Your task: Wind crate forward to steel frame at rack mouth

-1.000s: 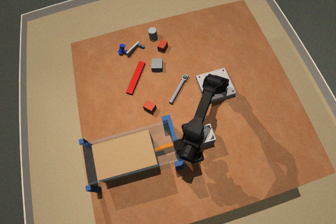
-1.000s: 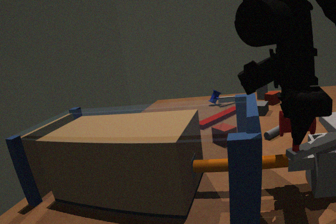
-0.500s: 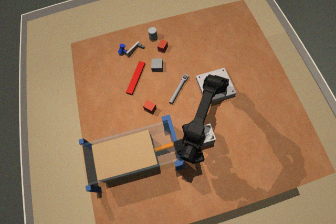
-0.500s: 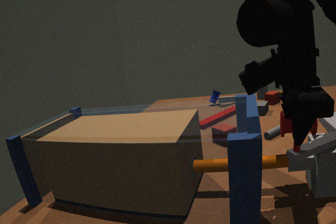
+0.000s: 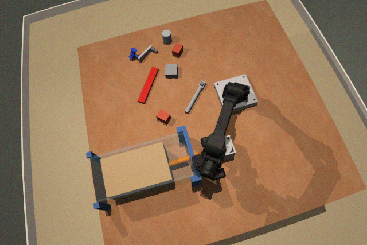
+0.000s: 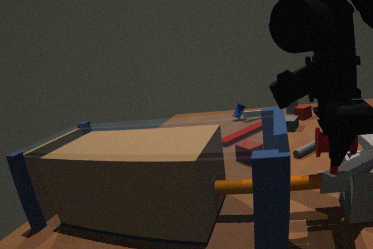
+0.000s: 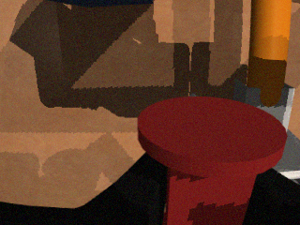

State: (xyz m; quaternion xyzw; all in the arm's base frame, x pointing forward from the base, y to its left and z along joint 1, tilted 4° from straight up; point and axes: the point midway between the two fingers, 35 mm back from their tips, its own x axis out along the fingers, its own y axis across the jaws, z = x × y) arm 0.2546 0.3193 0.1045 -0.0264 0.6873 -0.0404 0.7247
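Right now the winch handle is 3 cm behind my gripper tip, 2 cm to the right of it and 1 cm below it. From my gripper tip the other things lie so: red knob 2 cm above; then grey winch 10 cm behind, 7 cm to the right, 8 cm below; then blue frame 8 cm ahead, 6 cm to the right, 1 cm below.
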